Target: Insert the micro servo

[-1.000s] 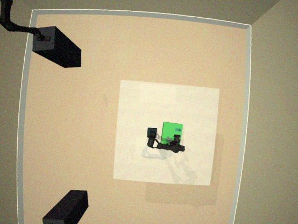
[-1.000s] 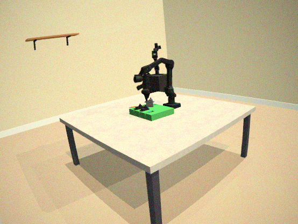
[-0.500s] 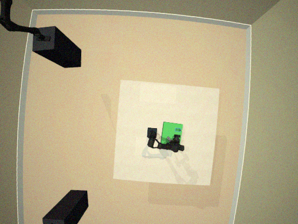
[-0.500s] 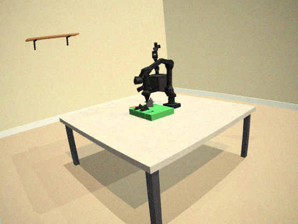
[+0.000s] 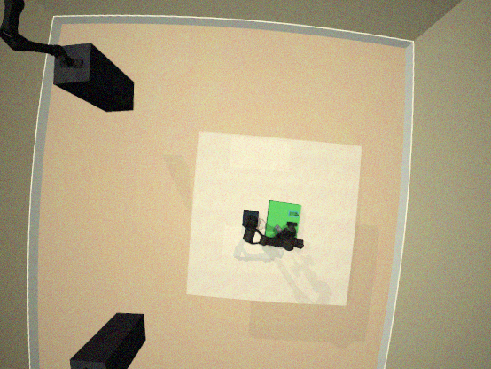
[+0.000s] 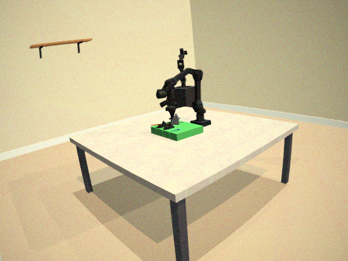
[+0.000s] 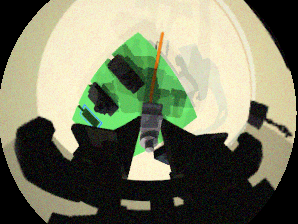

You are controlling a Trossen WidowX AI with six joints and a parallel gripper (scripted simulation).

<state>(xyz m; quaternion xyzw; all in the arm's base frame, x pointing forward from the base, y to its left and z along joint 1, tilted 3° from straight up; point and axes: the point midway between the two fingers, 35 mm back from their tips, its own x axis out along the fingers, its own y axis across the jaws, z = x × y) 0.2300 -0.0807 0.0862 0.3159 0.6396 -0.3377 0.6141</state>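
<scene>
The green deck lies 70 mm to the left of my gripper tip, 70 mm below it and 10 mm behind it.
</scene>
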